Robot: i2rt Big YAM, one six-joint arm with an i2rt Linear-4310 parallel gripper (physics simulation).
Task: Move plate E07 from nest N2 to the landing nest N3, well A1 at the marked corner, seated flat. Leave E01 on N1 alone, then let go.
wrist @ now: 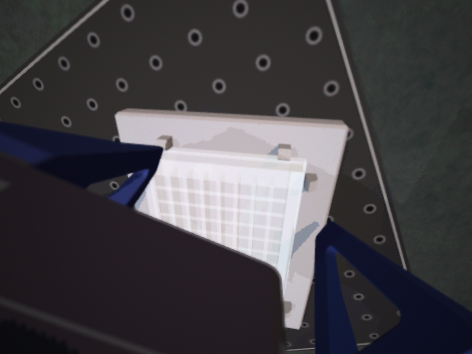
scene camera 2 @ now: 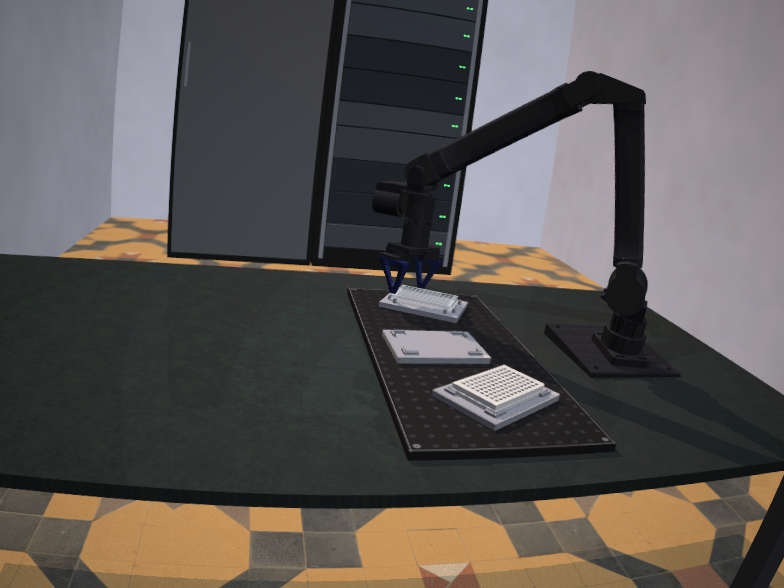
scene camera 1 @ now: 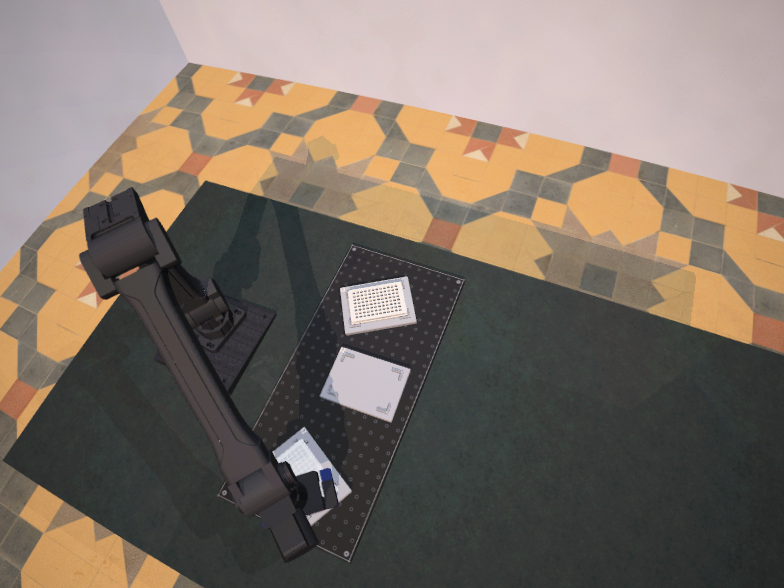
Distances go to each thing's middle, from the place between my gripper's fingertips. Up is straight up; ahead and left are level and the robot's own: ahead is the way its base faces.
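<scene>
The clear well plate (scene camera 2: 423, 298) is 30 mm to the left of my hand, and it is 40 mm behind my hand as well.
</scene>
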